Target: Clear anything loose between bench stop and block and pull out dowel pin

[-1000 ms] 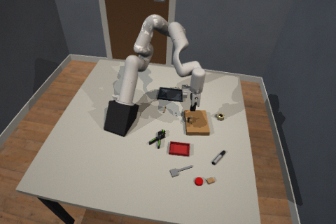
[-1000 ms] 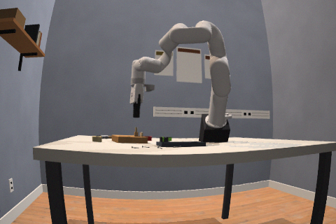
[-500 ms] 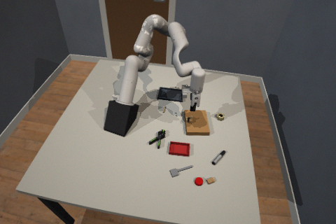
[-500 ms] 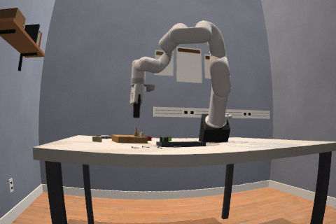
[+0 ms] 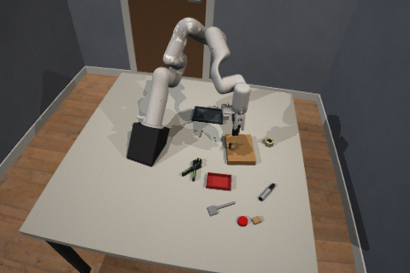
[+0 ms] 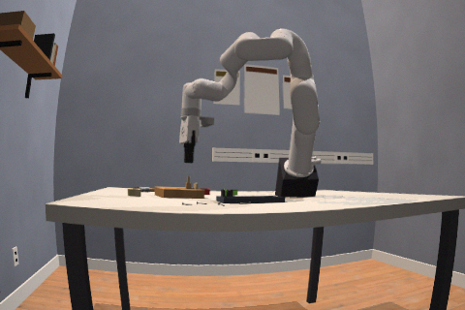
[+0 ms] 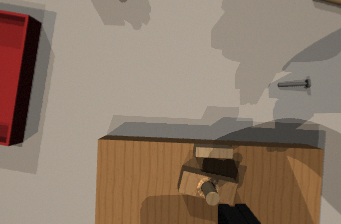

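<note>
The dowel pin is 9 cm below my hand. From my hand the other things lie so: brass nut 21 cm ahead, 14 cm below, 9 cm to the left; small wooden block 11 cm below; loose dowel 19 cm behind, 14 cm below, 10 cm to the left.
</note>
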